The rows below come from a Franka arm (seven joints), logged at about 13 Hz.
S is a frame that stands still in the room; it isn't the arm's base.
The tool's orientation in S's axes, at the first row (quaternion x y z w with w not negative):
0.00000, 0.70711, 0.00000, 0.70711
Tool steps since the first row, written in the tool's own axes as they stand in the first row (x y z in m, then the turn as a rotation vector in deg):
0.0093, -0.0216, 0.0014, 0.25, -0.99, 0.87
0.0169, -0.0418, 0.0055, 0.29, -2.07, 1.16
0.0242, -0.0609, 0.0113, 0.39, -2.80, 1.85
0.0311, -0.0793, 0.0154, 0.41, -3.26, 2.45
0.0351, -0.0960, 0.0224, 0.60, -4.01, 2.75
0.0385, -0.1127, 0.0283, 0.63, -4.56, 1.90
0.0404, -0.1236, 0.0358, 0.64, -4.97, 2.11
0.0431, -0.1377, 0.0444, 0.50, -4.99, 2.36
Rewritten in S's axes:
0.0014, -0.0216, -0.0093, 0.87, -0.99, -0.25
0.0055, -0.0418, -0.0169, 1.16, -2.07, -0.29
0.0113, -0.0609, -0.0242, 1.85, -2.80, -0.39
0.0154, -0.0793, -0.0311, 2.45, -3.26, -0.41
0.0224, -0.0960, -0.0351, 2.75, -4.01, -0.60
0.0283, -0.1127, -0.0385, 1.90, -4.56, -0.63
0.0358, -0.1236, -0.0404, 2.11, -4.97, -0.64
0.0444, -0.1377, -0.0431, 2.36, -4.99, -0.50

